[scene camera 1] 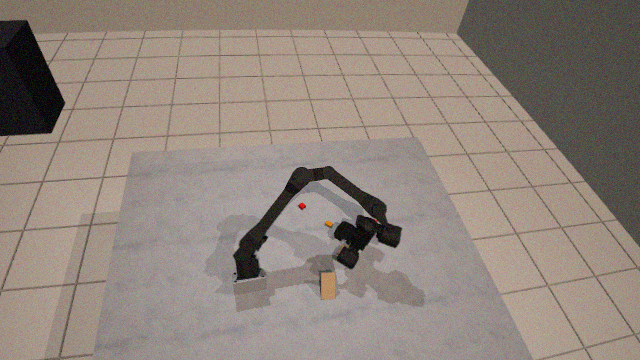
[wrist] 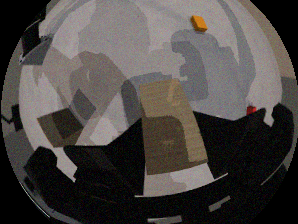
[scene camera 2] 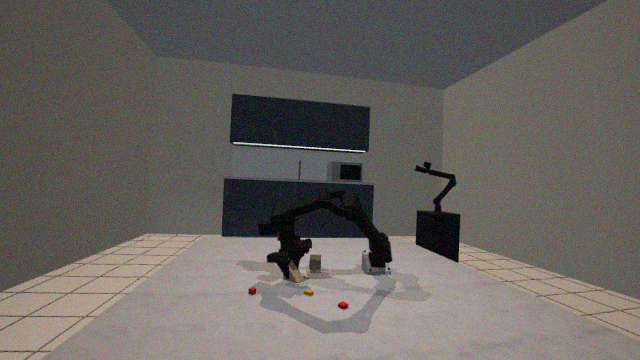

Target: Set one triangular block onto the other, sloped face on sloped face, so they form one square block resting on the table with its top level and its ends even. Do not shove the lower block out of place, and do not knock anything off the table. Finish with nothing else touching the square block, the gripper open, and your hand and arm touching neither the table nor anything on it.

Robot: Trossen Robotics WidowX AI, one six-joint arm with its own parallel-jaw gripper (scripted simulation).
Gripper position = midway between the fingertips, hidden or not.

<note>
My gripper point(scene camera 2: 291, 276) holds a tan triangular block point(wrist: 172, 140). I also see a tan triangular block point(wrist: 62, 128).
My gripper is seen too in scene camera 1 point(scene camera 1: 349, 253) and in the wrist view point(wrist: 164, 116).
</note>
